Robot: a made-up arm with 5 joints.
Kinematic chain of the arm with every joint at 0, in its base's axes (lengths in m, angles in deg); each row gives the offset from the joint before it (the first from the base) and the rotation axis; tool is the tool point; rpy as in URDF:
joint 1: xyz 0.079 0 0.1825 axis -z
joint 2: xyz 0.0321 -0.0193 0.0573 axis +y
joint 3: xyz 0.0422 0 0.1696 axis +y
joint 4: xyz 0.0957 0 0.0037 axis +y
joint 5: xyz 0.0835 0.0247 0 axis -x
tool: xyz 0 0 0 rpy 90 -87.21 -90
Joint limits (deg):
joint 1: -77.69..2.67
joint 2: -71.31..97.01
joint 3: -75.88..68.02
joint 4: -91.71..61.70
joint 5: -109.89..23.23
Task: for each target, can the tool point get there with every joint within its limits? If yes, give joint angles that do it. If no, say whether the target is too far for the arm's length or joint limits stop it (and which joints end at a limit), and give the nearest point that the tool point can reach.
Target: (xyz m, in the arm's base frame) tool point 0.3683 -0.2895 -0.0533
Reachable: no: too far | nearest point 0.3498 -0.0072 0.0147 | short by 0.291 m
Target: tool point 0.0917 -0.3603 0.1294
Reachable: no: joint limits stop it (at a limit: joint 1, joint 2, joint 3, joint 4) | nearest point 0.0224 -0.2339 0.3114 | short by 0.232 m
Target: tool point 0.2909 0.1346 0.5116
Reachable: yes | joints -31.19 19.37 -52.28 -24.88 -59.53
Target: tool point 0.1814 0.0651 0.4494
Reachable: yes | joints -29.88 -34.42 46.45 -60.11 -99.73
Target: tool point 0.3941 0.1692 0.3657
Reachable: yes | joints -27.37 46.44 -50.79 -15.73 -13.86
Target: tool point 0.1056 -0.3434 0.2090
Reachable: no: joint limits stop it (at a limit: joint 1, joint 2, joint 3) | nearest point 0.0208 -0.2412 0.3164 | short by 0.171 m
